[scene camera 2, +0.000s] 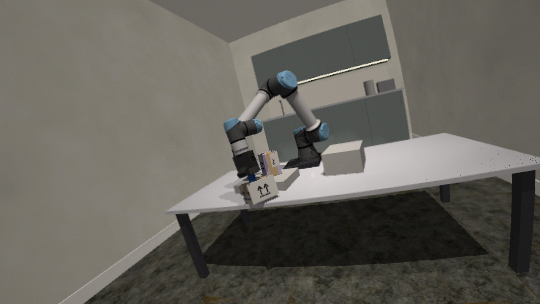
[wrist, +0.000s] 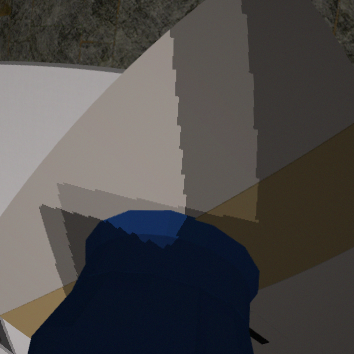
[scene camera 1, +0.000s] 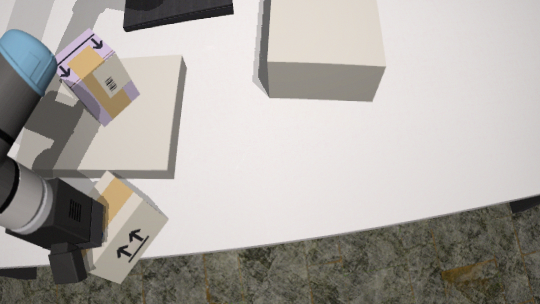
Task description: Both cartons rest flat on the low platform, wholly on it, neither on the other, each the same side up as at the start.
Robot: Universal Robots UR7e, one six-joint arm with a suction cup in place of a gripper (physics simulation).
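Seen in the pictures: hand at its tool point: (scene camera 2: pixel 254 183) (wrist: pixel 172 236); arm's base at its link origin: (scene camera 2: pixel 308 157).
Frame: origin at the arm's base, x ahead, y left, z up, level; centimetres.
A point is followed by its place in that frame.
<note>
A beige carton with an orange tape band (scene camera 1: pixel 142 220) {x 63.6, y -7.3, z 4.5 cm} (scene camera 2: pixel 271 186) {x 63.9, y -7.1, z 2.9 cm} (wrist: pixel 135 125) is at the table's front edge, in front of the low platform; it looks slightly tilted, with arrows on its front side. I cannot tell whether its underside touches the table. My gripper's blue suction cup (scene camera 2: pixel 251 178) (wrist: pixel 170 250) presses on its taped upper face and looks compressed against it; the wrist hides the cup in scene camera 1. A lavender carton with orange tape and a barcode (scene camera 1: pixel 102 82) {x 41.7, y -12.8, z 11.3 cm} (scene camera 2: pixel 271 163) {x 41.9, y -13.1, z 9.0 cm} stands on the low beige platform (scene camera 1: pixel 145 130) {x 46.5, y -8.0, z 1.6 cm} (scene camera 2: pixel 287 178) {x 48.7, y -3.6, z 1.1 cm}, partly behind the arm in scene camera 1.
A taller beige block (scene camera 1: pixel 325 35) {x 35.6, y 25.4, z 8.7 cm} (scene camera 2: pixel 345 157) {x 42.0, y 27.1, z 5.6 cm} stands on the white table (scene camera 1: pixel 300 165) {x 54.5, y 18.7, z -3.3 cm} (scene camera 2: pixel 425 155) {x 31.1, y 68.2, z -3.3 cm}, right of the platform. The arm's black base plate (scene camera 1: pixel 177 15) {x 17.5, y -3.1, z -0.8 cm} (scene camera 2: pixel 302 163) {x 14.0, y -2.2, z -0.4 cm} is behind the platform. The table's front edge runs beneath the beige carton in scene camera 1.
</note>
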